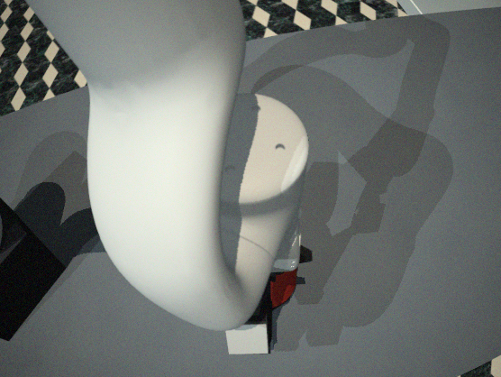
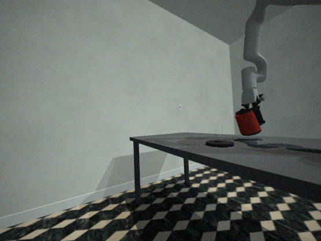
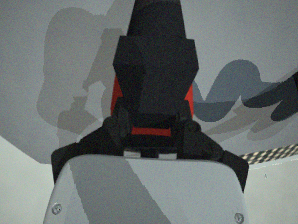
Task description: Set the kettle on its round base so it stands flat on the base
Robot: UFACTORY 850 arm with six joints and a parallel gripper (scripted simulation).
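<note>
My gripper is now 20 mm to the right of the red kettle and 60 mm above it. Also, from my hand: black round base: 10 mm behind, 360 mm to the left, 200 mm below.
</note>
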